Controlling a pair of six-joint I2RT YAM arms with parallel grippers.
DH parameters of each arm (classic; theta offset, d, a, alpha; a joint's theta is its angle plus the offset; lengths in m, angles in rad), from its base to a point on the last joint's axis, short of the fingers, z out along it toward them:
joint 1: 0 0.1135 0.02 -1.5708
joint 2: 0 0 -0.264 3.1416
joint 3: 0.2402 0 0.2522 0
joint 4: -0.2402 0 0.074 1.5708
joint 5: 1.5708 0 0 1.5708
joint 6: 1.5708 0.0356 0 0
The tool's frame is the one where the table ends.
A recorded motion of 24 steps. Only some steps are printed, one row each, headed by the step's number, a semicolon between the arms.
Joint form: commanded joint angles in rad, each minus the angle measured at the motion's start. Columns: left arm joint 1, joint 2, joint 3, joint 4, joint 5, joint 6; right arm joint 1, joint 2, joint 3, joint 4, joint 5, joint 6.
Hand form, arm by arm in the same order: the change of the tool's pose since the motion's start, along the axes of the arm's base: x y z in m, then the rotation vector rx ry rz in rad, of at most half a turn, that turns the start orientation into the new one. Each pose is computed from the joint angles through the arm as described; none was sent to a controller.
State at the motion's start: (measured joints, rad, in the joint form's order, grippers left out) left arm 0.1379 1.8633 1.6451 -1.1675 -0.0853 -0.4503; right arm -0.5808 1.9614 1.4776 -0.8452 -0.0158 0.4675
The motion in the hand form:
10: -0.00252 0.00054 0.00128 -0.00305 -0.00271 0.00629; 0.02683 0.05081 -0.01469 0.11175 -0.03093 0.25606
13: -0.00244 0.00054 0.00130 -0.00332 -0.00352 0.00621; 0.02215 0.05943 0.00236 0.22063 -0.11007 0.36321
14: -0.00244 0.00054 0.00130 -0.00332 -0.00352 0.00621; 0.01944 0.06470 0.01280 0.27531 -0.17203 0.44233
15: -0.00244 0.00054 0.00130 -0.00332 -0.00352 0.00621; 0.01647 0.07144 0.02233 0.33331 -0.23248 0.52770
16: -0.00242 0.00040 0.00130 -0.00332 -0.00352 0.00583; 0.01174 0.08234 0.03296 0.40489 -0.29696 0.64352
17: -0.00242 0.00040 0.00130 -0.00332 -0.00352 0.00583; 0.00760 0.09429 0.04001 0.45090 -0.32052 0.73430
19: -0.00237 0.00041 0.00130 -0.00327 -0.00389 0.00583; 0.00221 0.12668 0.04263 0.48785 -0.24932 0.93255
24: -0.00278 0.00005 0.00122 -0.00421 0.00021 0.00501; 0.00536 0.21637 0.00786 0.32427 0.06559 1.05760
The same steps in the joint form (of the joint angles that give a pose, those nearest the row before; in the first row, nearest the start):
10: 0.0027 -0.0103 -0.0084 0.0000 0.0027 -0.0042; 0.1347 0.0244 -0.0236 0.0122 -0.1366 -0.0938
13: 0.0027 -0.0103 -0.0084 0.0008 0.0031 -0.0042; 0.1358 -0.0183 -0.0187 -0.0397 -0.2903 -0.1701
14: 0.0027 -0.0103 -0.0084 0.0008 0.0031 -0.0042; 0.1369 -0.0454 -0.0187 -0.0603 -0.3849 -0.2304
15: 0.0027 -0.0103 -0.0084 0.0008 0.0031 -0.0042; 0.1415 -0.0698 -0.0187 -0.0881 -0.4818 -0.2964
16: 0.0023 -0.0103 -0.0084 0.0008 0.0031 -0.0042; 0.1537 -0.0976 -0.0191 -0.1396 -0.5947 -0.3921
17: 0.0023 -0.0103 -0.0084 0.0008 0.0031 -0.0042; 0.1747 -0.1175 -0.0191 -0.1961 -0.6546 -0.4692
19: 0.0023 -0.0103 -0.0084 0.0012 0.0031 -0.0042; 0.2567 -0.1297 -0.0195 -0.3273 -0.6474 -0.6317
24: 0.0015 -0.0103 -0.0084 -0.0031 0.0034 -0.0042; 0.5493 -0.1240 -0.1312 -0.2449 -0.3430 -0.4833

